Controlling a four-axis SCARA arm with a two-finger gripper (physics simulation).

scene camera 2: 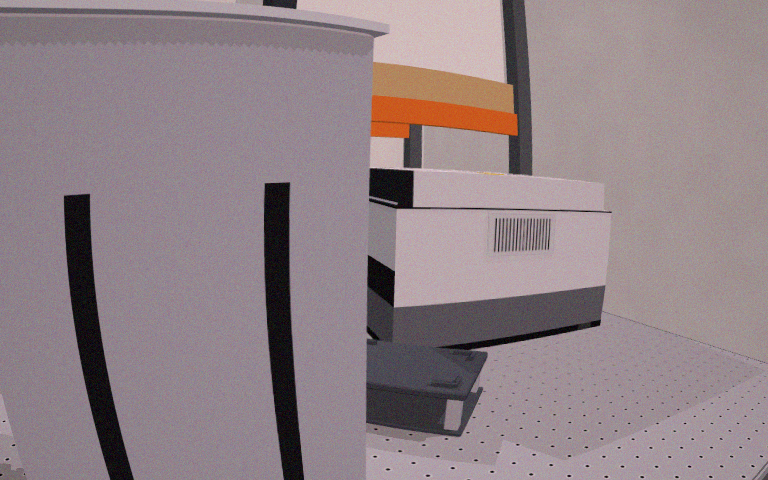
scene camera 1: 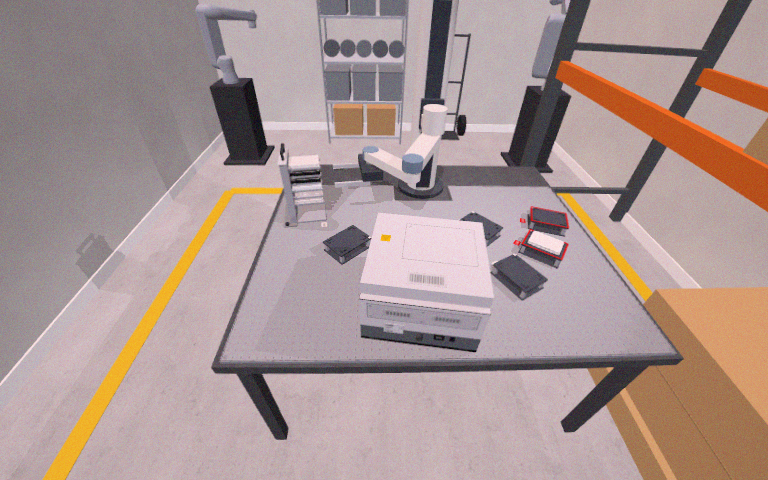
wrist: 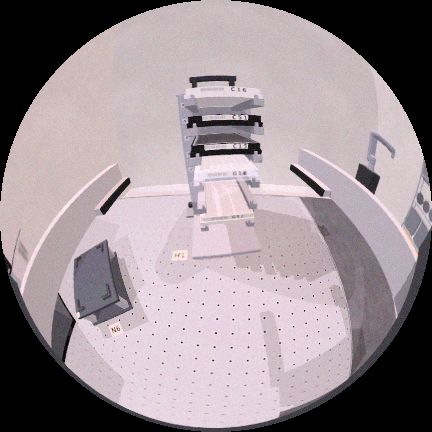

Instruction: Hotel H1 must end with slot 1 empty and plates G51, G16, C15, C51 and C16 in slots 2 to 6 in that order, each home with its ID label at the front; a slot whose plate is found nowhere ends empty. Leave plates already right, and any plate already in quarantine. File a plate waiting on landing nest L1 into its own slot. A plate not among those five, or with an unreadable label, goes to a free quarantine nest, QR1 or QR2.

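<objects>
Scene camera 1 shows my gripper, and so does the wrist view. There is a spot on my gripper (wrist: 391, 246) that I find in both, and it is the same spot on the gripper as (scene camera 1: 355, 165).
</objects>
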